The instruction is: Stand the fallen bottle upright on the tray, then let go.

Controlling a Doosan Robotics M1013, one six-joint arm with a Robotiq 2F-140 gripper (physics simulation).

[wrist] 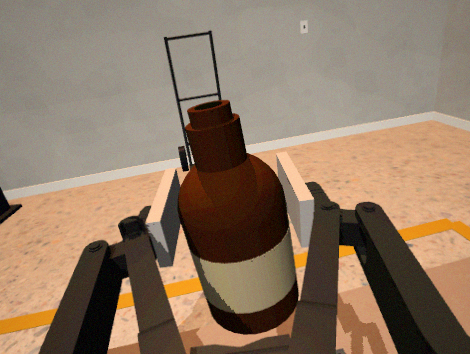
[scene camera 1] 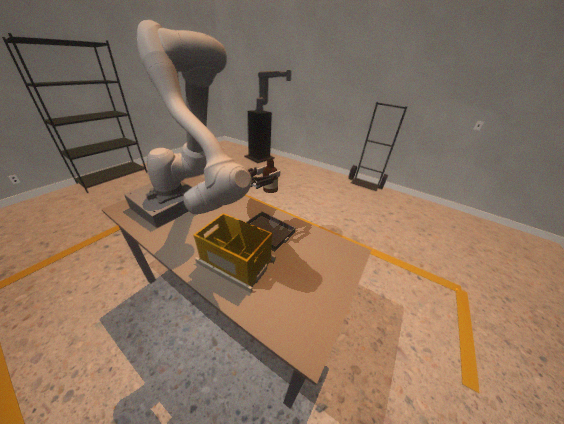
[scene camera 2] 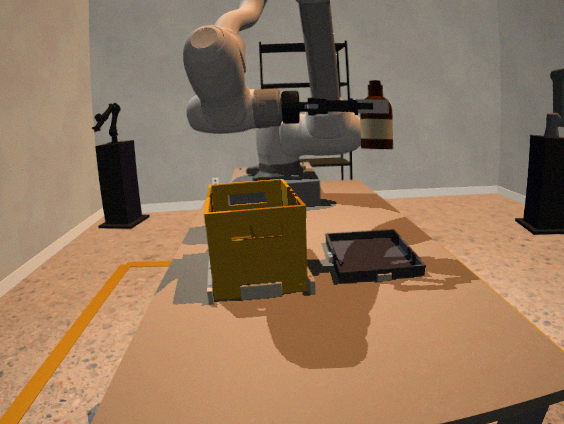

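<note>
A brown bottle with a cream label is in the air, its neck up. It looks upright in scene camera 2. My gripper is shut on the bottle's upper body, one pad on each side, with the fingers level. The black tray lies on the table well below the bottle, with a low rim and a dark floor. No bottle shows in the tray. The tray does not show clearly in the wrist view.
A yellow crate with dividers stands on the table beside the tray, between pale guides. The arm's base is at the table's far end. A hand truck and a shelf rack stand near the walls.
</note>
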